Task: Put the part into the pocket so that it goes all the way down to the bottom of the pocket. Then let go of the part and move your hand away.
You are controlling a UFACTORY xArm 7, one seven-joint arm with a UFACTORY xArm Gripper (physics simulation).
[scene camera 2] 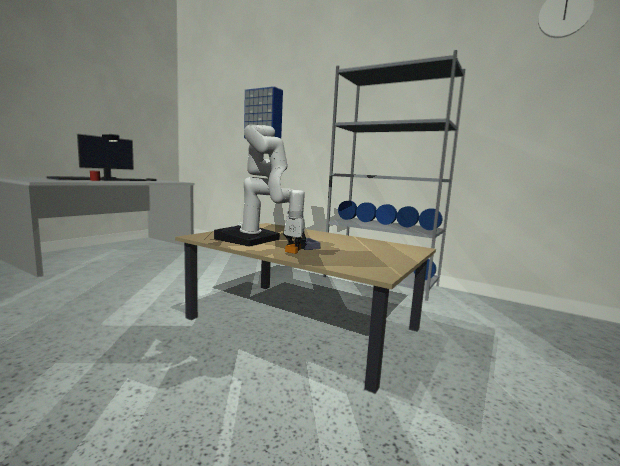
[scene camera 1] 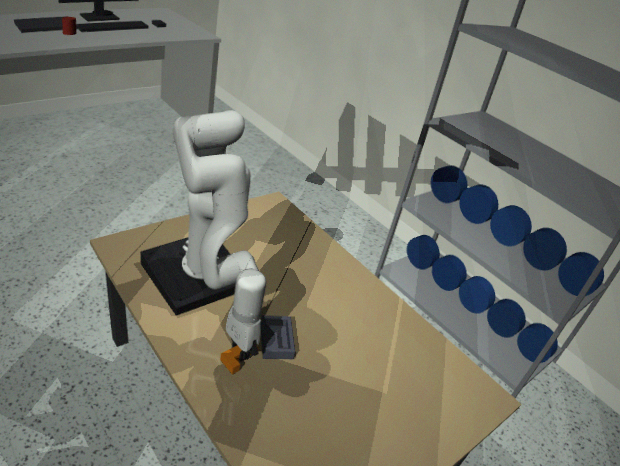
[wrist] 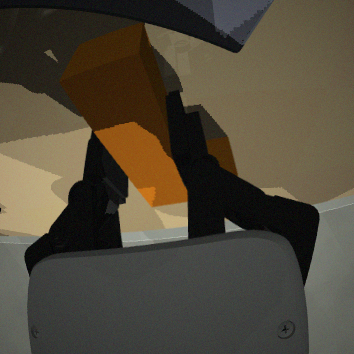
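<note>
The orange L-shaped part is at the table's near side, beside the pocket block. My gripper points down and is shut on the part's long arm, with one black finger on each side. In the wrist view the short arm shows to the right of the right finger. I cannot tell whether the part touches the table. The blue-grey block with the pocket lies on the table, right of the gripper in scene camera 1; the hand hides its left edge.
The wooden table carries the arm's black base plate behind the gripper. A shelf rack with blue discs stands beyond the table. A grey desk stands at the back left.
</note>
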